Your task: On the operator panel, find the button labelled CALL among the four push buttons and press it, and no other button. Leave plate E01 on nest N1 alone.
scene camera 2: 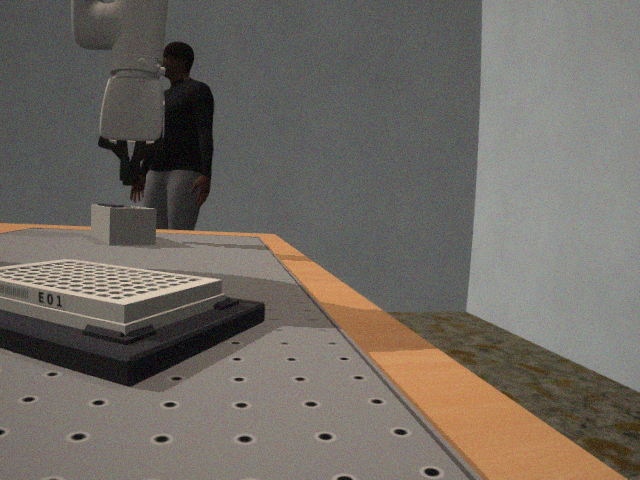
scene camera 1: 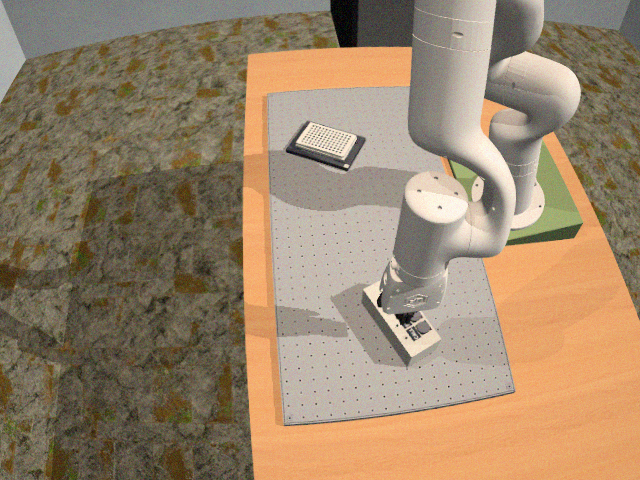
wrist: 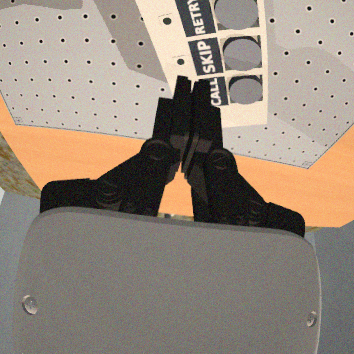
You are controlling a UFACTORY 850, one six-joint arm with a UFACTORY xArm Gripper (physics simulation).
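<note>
The operator panel [scene camera 1: 412, 349] [scene camera 2: 131, 227] [wrist: 242, 118] is a cream box on the grey perforated board. In the wrist view its CALL button [wrist: 246, 90] is a round grey cap at the near end, beyond it the SKIP button [wrist: 242, 53] and the RETRY button [wrist: 236, 12]. The fourth button does not show there. My gripper [scene camera 2: 131, 180] [wrist: 187, 97] is shut and empty, above the panel with a gap below its tips in scene camera 2. In the wrist view the tips appear left of the CALL label. Plate E01 [scene camera 1: 325, 140] [scene camera 2: 87, 307] sits on the dark nest [scene camera 1: 355, 153] [scene camera 2: 180, 343].
The grey perforated board [scene camera 1: 320, 382] [scene camera 2: 279, 413] lies on the wooden table [scene camera 1: 558, 372] [scene camera 2: 413, 382]. The arm's base stands on a green block [scene camera 1: 560, 206] at the right in scene camera 1. A person [scene camera 2: 188, 124] stands behind the table in scene camera 2.
</note>
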